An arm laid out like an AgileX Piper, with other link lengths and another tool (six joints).
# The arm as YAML. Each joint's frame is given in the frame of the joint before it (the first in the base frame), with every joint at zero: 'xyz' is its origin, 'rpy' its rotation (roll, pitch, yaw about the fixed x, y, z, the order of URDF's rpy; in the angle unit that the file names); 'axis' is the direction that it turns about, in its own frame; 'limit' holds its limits. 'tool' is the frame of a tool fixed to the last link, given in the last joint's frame.
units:
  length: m
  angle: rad
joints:
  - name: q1
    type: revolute
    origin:
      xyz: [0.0, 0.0, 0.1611]
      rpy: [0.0, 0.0, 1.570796]
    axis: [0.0, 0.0, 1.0]
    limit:
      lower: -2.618
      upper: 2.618
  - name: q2
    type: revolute
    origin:
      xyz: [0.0, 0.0, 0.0]
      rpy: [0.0, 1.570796, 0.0]
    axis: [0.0, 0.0, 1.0]
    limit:
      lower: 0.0
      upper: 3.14
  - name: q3
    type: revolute
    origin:
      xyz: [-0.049, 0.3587, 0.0]
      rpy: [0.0, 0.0, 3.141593]
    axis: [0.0, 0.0, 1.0]
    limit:
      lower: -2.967
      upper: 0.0
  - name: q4
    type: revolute
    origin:
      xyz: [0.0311, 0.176, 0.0]
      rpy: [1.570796, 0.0, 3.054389]
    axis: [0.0, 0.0, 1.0]
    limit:
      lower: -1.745
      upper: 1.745
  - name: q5
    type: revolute
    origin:
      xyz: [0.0, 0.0, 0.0]
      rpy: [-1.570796, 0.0, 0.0]
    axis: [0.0, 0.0, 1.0]
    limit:
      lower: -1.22
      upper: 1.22
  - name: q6
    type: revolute
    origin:
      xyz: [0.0, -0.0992, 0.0]
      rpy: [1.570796, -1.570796, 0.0]
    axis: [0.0, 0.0, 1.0]
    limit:
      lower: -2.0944
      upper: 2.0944
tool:
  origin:
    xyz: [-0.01, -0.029, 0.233]
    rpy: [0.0, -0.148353, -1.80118]
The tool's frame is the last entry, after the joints.
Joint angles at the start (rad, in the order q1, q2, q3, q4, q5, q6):
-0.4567, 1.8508, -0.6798, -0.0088, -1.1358, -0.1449
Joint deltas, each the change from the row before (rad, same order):
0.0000, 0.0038, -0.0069, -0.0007, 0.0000, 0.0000
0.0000, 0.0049, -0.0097, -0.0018, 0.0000, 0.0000
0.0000, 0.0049, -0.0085, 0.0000, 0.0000, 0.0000
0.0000, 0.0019, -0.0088, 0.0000, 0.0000, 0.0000
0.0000, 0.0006, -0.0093, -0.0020, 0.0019, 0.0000
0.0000, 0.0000, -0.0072, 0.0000, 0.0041, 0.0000
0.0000, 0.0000, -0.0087, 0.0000, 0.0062, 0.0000
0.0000, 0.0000, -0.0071, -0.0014, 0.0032, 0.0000
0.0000, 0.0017, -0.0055, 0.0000, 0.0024, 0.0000
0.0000, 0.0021, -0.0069, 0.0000, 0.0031, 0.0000
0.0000, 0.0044, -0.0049, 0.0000, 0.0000, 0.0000
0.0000, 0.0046, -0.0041, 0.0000, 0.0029, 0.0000
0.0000, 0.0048, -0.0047, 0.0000, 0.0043, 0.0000
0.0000, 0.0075, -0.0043, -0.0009, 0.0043, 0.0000
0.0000, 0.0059, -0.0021, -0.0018, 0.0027, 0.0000
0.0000, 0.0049, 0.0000, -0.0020, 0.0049, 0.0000
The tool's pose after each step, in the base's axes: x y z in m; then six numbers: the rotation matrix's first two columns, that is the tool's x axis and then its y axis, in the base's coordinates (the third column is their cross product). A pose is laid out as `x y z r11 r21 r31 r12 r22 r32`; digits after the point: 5 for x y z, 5 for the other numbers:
0.51412 -0.26524 0.33316 0.01976 -0.41628 -0.90902 0.42076 0.82823 -0.37014
0.51650 -0.26582 0.33451 0.02400 -0.41887 -0.90773 0.42090 0.82783 -0.37087
0.51845 -0.26678 0.33533 0.02693 -0.42031 -0.90698 0.42210 0.82724 -0.37082
0.51996 -0.26752 0.33803 0.03254 -0.42306 -0.90552 0.42440 0.82611 -0.37071
0.52158 -0.26768 0.34109 0.03840 -0.42652 -0.90366 0.42506 0.82540 -0.37152
0.52253 -0.26815 0.34286 0.04088 -0.42780 -0.90295 0.42611 0.82487 -0.37151
0.52366 -0.26873 0.34459 0.04286 -0.42885 -0.90236 0.42697 0.82442 -0.37153
0.52477 -0.26883 0.34664 0.04623 -0.43096 -0.90119 0.42717 0.82403 -0.37215
0.52576 -0.26932 0.34724 0.04734 -0.43154 -0.90085 0.42765 0.82378 -0.37215
0.52700 -0.26994 0.34800 0.04869 -0.43225 -0.90044 0.42823 0.82348 -0.37215
0.52835 -0.27060 0.34754 0.04910 -0.43245 -0.90032 0.42840 0.82340 -0.37214
0.52964 -0.27125 0.34564 0.04632 -0.43113 -0.90110 0.42728 0.82394 -0.37224
0.53104 -0.27194 0.34341 0.04273 -0.42942 -0.90209 0.42582 0.82463 -0.37238
0.53292 -0.27260 0.33939 0.03676 -0.42683 -0.90358 0.42262 0.82600 -0.37299
0.53436 -0.27274 0.33589 0.03175 -0.42497 -0.90465 0.41903 0.82738 -0.37397
0.53535 -0.27261 0.33132 0.02405 -0.42190 -0.90632 0.41417 0.82933 -0.37507

